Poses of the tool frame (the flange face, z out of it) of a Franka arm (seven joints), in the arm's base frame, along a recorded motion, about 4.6 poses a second.
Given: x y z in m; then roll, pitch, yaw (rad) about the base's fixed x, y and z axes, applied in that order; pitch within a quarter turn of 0, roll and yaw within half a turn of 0.
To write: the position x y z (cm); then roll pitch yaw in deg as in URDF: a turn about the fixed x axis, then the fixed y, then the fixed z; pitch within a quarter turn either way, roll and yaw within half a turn. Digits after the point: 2 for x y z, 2 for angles.
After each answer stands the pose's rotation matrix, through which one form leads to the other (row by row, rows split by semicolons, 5 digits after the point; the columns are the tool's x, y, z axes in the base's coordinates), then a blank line. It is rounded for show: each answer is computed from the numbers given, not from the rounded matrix.
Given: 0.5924 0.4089 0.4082 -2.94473 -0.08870 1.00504
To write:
59.24 40.89 40.82 -168.72 -5.08 57.58
0.53395 0.83717 -0.11855; 0.84086 -0.51107 0.17819; 0.08858 -0.19482 -0.97683

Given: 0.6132 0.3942 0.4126 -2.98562 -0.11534 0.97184
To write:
61.32 39.42 41.26 -171.06 -6.61 55.68
0.56003 0.82598 -0.06421; 0.82044 -0.54217 0.18148; 0.11508 -0.15431 -0.98130

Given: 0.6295 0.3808 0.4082 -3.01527 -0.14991 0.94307
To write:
62.95 38.08 40.82 -172.76 -8.59 54.03
0.58072 0.81397 -0.01495; 0.80029 -0.56740 0.19391; 0.14935 -0.12457 -0.98091

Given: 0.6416 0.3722 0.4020 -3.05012 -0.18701 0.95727
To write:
64.16 37.22 40.20 -174.76 -10.71 54.85
0.56572 0.82398 0.03191; 0.80337 -0.55946 0.20397; 0.18592 -0.08975 -0.97846

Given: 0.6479 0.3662 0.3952 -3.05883 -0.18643 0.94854
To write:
64.79 36.62 39.52 -175.26 -10.68 54.35
0.57277 0.81872 0.04049; 0.79849 -0.56842 0.19828; 0.18535 -0.08124 -0.97931

